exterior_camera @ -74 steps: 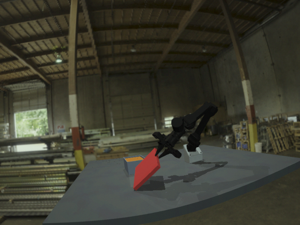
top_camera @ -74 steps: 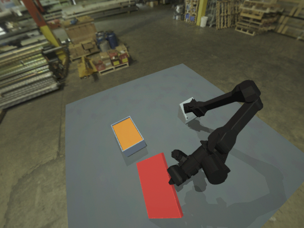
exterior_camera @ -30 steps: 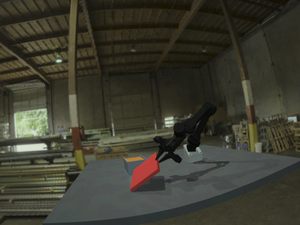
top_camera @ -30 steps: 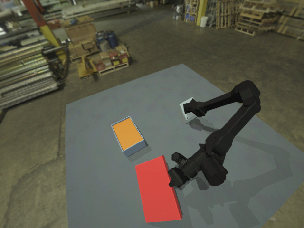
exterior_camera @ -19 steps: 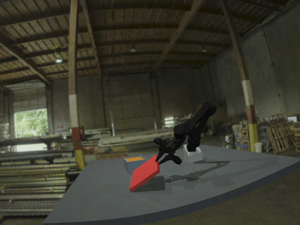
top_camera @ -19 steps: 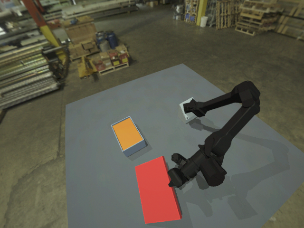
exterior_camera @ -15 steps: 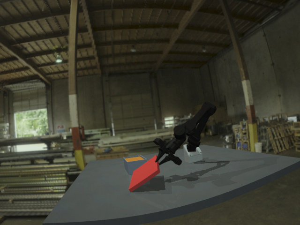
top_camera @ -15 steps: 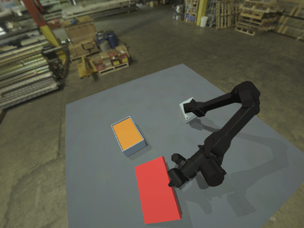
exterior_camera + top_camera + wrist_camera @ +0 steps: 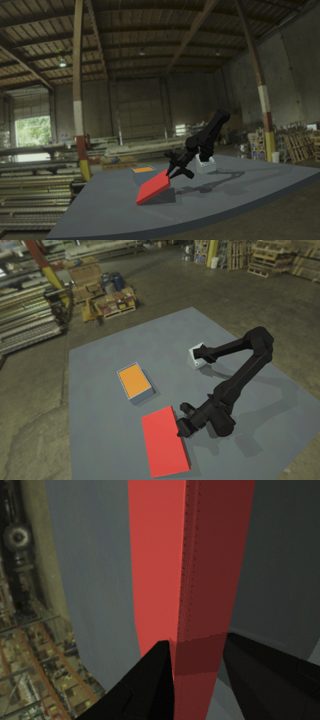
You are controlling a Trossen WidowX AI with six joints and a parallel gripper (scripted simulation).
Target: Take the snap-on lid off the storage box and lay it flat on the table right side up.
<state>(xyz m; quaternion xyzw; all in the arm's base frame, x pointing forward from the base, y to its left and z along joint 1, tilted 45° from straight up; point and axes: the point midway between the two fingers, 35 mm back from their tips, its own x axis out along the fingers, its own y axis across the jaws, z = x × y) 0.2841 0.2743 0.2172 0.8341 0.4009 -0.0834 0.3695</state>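
Right now my gripper tip is 70 mm short of the red lid, 10 mm to the left of it and 30 mm above it. Also, from my gripper tip: storage box 110 mm ahead, 350 mm to the right, 50 mm below.
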